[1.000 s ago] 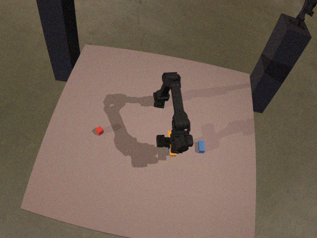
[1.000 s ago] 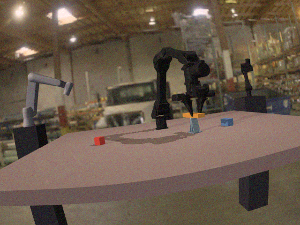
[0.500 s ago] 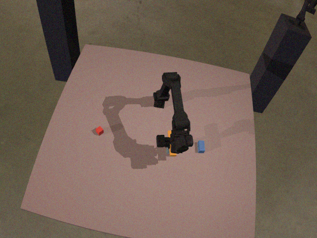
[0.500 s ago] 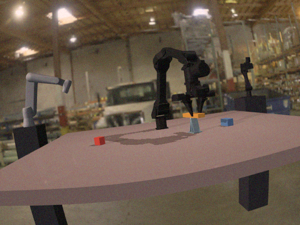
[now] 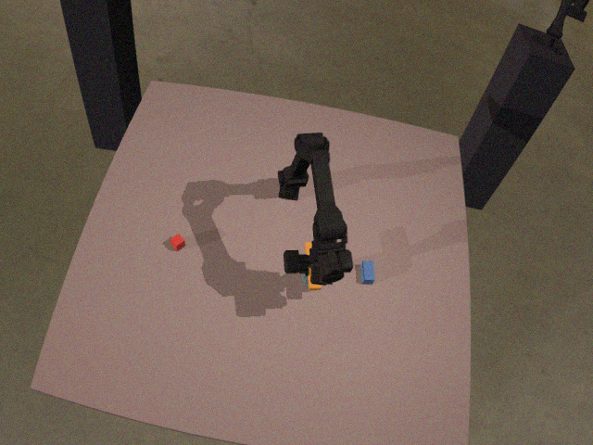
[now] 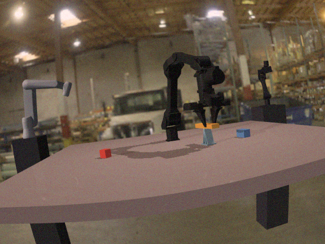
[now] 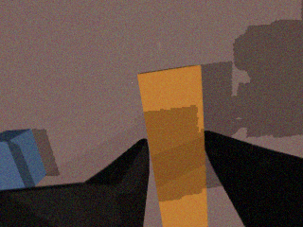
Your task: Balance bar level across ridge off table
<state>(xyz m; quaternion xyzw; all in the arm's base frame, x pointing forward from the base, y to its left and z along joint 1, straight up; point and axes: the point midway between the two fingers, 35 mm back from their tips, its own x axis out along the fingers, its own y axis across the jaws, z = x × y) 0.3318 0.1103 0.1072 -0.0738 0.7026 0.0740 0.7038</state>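
The orange bar lies 30 mm behind my gripper tip and 10 mm to the right of it. Also, from my gripper tip: blue block: 170 mm to the left, 70 mm behind, 60 mm below; then red cube: 420 mm to the right, 60 mm below, 50 mm behind.
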